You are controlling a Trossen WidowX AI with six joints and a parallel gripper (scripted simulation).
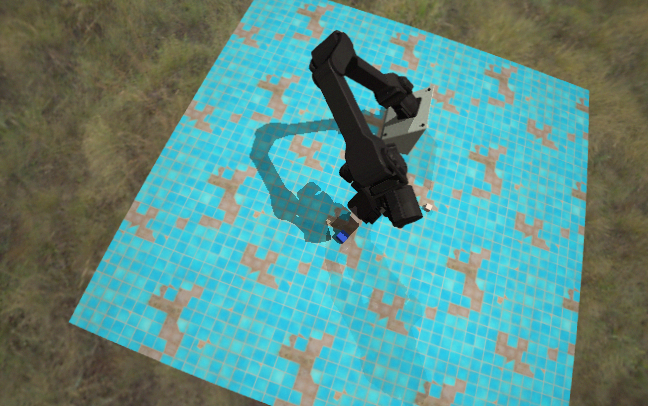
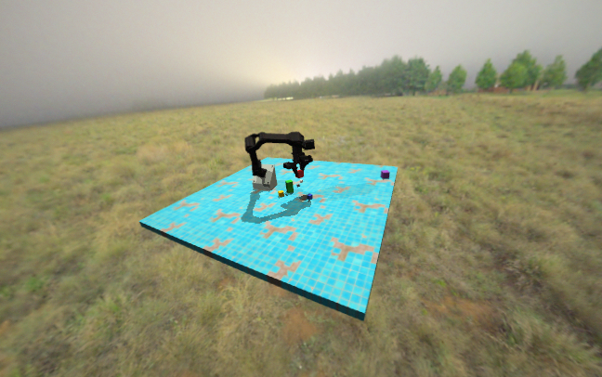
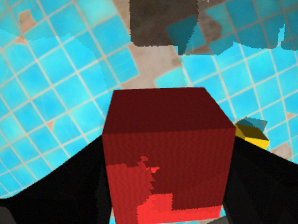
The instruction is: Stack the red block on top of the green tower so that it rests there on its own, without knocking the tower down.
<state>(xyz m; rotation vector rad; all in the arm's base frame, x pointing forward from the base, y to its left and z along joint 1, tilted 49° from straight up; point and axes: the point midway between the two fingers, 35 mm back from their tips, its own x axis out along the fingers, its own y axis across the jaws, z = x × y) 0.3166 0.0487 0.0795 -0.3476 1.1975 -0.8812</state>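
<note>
My gripper tip is 12 cm past the yellow block, 12 cm above it and 6 cm to the left of it. Round my gripper tip: purple block 45 cm ahead, 44 cm to the left, 11 cm below; red block 1 cm above; blue block 12 cm below, 8 cm ahead, 3 cm to the right.
</note>
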